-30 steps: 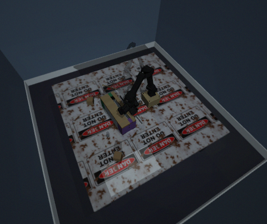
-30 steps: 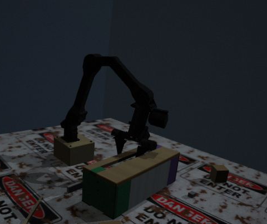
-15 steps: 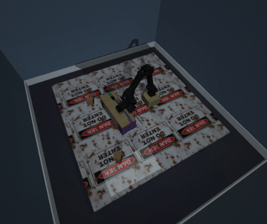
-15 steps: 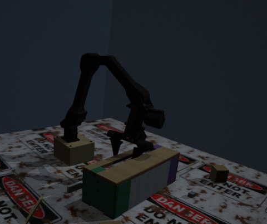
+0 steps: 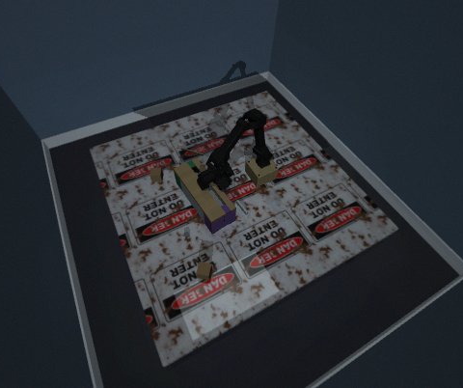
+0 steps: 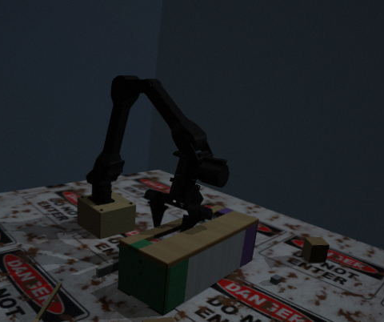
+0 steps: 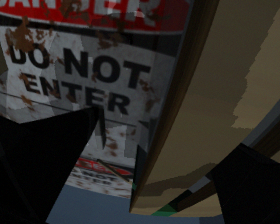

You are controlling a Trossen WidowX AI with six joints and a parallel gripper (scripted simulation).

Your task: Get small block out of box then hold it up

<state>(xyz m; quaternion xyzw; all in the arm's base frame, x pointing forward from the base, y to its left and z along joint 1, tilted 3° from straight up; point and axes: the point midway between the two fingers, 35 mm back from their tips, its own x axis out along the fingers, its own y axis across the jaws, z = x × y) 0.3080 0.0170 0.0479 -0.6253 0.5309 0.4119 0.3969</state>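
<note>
Right now the box is 30 mm ahead of my gripper tip, 30 mm to the left of it and 30 mm below it.
</note>
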